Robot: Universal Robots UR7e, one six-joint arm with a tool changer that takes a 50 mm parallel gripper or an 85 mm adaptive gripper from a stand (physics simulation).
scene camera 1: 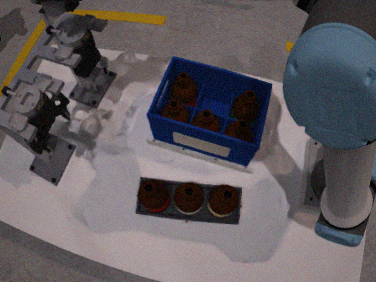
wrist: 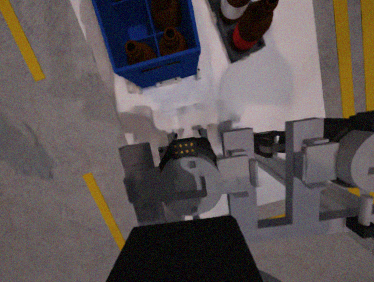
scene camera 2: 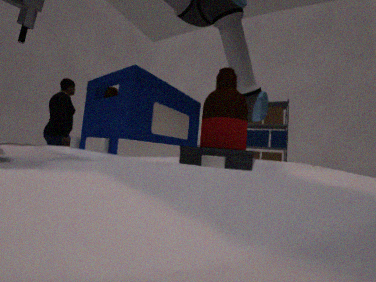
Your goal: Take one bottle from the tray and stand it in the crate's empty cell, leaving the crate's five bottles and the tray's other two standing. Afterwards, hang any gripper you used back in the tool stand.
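Three brown bottles stand in the dark tray (scene camera 1: 187,218) (scene camera 2: 240,159): one red-labelled (scene camera 1: 154,195) (scene camera 2: 225,110) (wrist: 254,22), one white-labelled (scene camera 1: 189,198) (wrist: 233,10), one pale-yellow-labelled (scene camera 1: 223,200). The blue crate (scene camera 1: 162,131) (scene camera 2: 135,105) (wrist: 165,72) holds five upright bottles; its back middle cell (scene camera 1: 217,103) is empty. The parallel gripper (scene camera 1: 95,80) (wrist: 187,134) and adaptive gripper (scene camera 1: 55,132) hang in the grey tool stand (wrist: 297,200). Their round top plates are uncovered. No gripper shows on the arm; its black end part (wrist: 185,255) is above and beside the parallel gripper's top.
The tool stand is left of the crate in scene camera 1, with dark plates (scene camera 1: 52,162) below the hanging grippers. The tray lies in front of the crate. The arm's base and blue-capped joint (scene camera 1: 335,85) are at the right. A person (scene camera 2: 61,112) and shelf unit (scene camera 2: 287,130) show behind the table.
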